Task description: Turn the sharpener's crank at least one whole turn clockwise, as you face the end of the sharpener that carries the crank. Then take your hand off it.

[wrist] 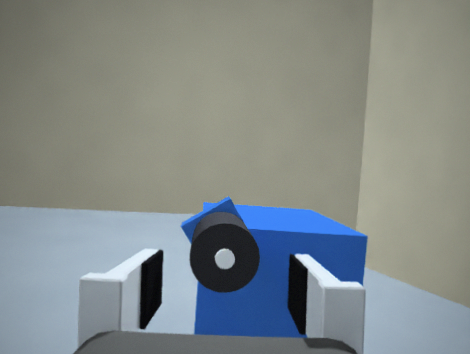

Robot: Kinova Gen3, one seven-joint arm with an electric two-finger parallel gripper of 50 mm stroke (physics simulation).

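Frame: origin at the arm's base, x back, y up, z left, level; millimetres.
Seen in the pictures: gripper, between the fingertips: (225,279).
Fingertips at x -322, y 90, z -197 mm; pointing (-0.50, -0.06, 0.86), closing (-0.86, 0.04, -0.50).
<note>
Pixels of each thing's top centre, then the offset from my fingertips to it. "spot": a spot on its surface instead. Level surfaces: height alone.
- blue sharpener, a spot on its surface: (265,280) spot: dx -13, dy +1, dz -9 mm
- black round crank handle, a spot on its surface: (206,265) spot: dx +25, dy +14, dz -30 mm
- pale blue-grey table surface, height of its surface: dy -110 mm
The blue sharpener (265,280) stands ahead, a little right of the middle in the wrist view, with its crank end facing me. The blue crank arm (189,230) shows behind the handle, with its end tilted at the upper left of the body; most of the arm is hidden. The black round crank handle (206,265), with a pale disc at its centre, points toward me. My gripper (225,279) is open, one finger on each side of the handle in the view, with the handle slightly high between them. Neither finger is seen touching it, and how deep the handle lies relative to the fingertips is unclear.
The pale blue-grey table surface (75,235) extends around the sharpener. A beige wall (200,100) rises behind it, and another beige wall (420,150) meets it at a corner on the right.
</note>
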